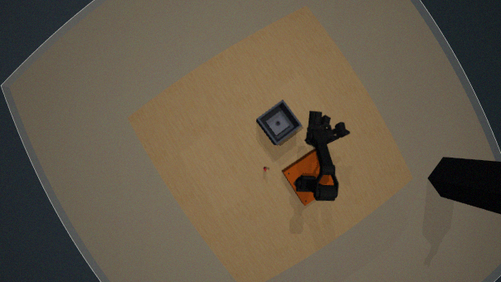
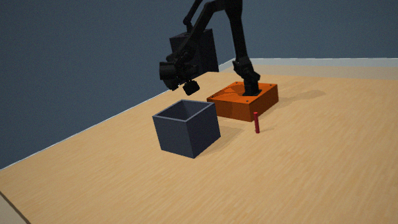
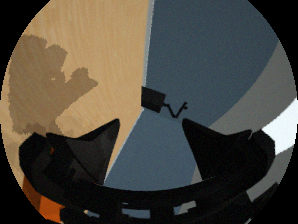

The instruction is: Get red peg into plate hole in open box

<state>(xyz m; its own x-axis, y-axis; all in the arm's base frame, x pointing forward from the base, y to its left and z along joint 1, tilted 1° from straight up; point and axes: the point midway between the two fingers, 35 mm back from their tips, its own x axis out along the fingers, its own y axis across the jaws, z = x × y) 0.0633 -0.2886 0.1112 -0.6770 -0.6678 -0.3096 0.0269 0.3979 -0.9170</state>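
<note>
Now: gripper tip 150 mm short of the red peg, 400 mm to the right of it and 140 mm above it. Also, from my gripper tip: grey plate 270 mm ahead, 180 mm to the left, 130 mm below.
</note>
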